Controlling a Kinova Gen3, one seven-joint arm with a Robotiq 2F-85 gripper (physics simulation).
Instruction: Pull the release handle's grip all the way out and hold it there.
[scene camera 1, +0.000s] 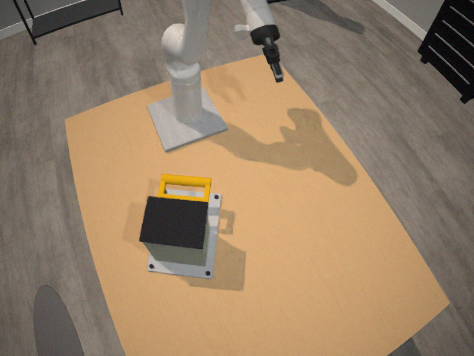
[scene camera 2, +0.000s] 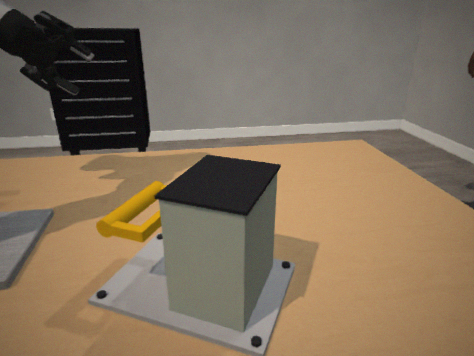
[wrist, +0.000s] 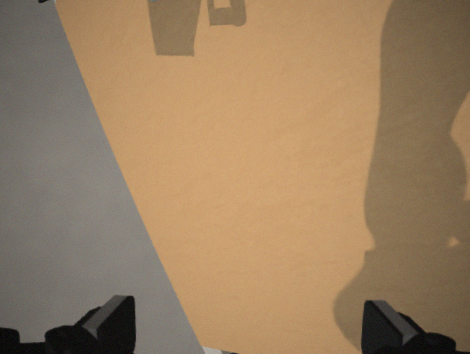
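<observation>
The release handle's yellow grip (scene camera 1: 186, 180) (scene camera 2: 131, 209) is a round bar on two side arms, joined by a crosspiece close to a grey-green housing (scene camera 1: 175, 255) (scene camera 2: 207, 265) with a black top. The grip stands out on the side facing the robot's base, above a light grey mounting plate (scene camera 1: 211, 250) (scene camera 2: 135, 295). My gripper (scene camera 1: 279, 80) (scene camera 2: 83, 75) (wrist: 248, 325) is open and empty, high above the table and well apart from the grip, toward the table's far right edge in scene camera 1. The handle does not show in the wrist view, though its shadow does at the top.
The housing stands on the wooden table (scene camera 1: 300, 250) (scene camera 2: 375, 225) (wrist: 250, 150). The robot's square base plate (scene camera 1: 160, 130) (scene camera 2: 20, 240) lies on the grip's side. A black drawer cabinet (scene camera 1: 452, 45) (scene camera 2: 100, 90) stands beyond the table. A grey round surface (scene camera 1: 57, 325) is at lower left.
</observation>
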